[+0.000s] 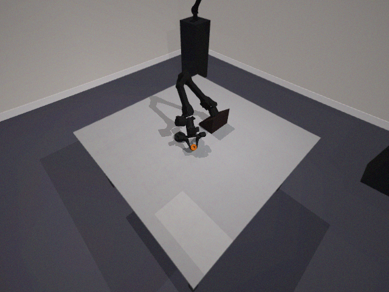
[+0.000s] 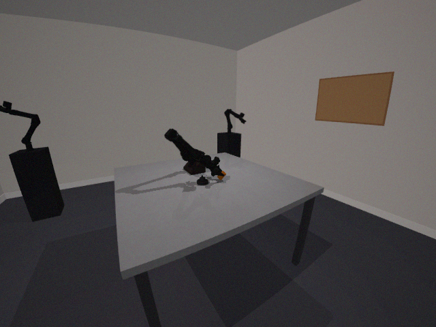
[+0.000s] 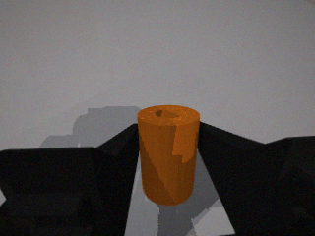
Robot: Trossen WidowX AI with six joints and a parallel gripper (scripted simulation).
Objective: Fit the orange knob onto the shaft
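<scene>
Right now my gripper tip is 10 mm past the orange knob, 10 mm to the left of it and 10 mm above it. Also, from my gripper tip: dark round pedestal: 40 mm behind, 170 mm to the right, 10 mm below.
</scene>
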